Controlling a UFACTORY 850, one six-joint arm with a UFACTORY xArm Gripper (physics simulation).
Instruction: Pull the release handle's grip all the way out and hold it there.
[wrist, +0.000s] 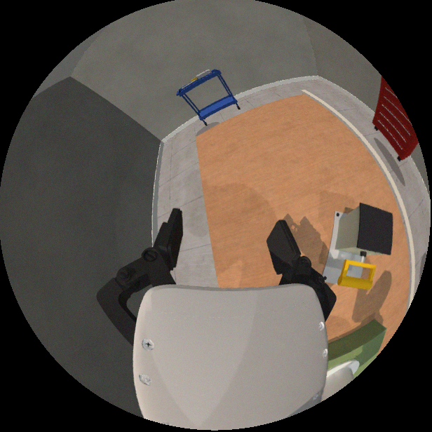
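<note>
The release handle's yellow grip (356, 283) is a rectangular loop at the lower right of the wrist view. It sits beside a box with a dark top (376, 229) and pale sides, on a light metal base plate (332, 270). A small dark part shows at the loop's upper edge, beside the box. My gripper (229, 226) is wide open and empty, to the left of the handle and apart from it. How far the grip stands out from its housing I cannot tell.
The fixture stands on a wooden table top (260, 160). A green block-like object (357, 345) lies at the lower right, with a whitish rounded part beside it. A blue cart (218, 107) and a red slatted object (395, 120) stand beyond the table, near grey walls.
</note>
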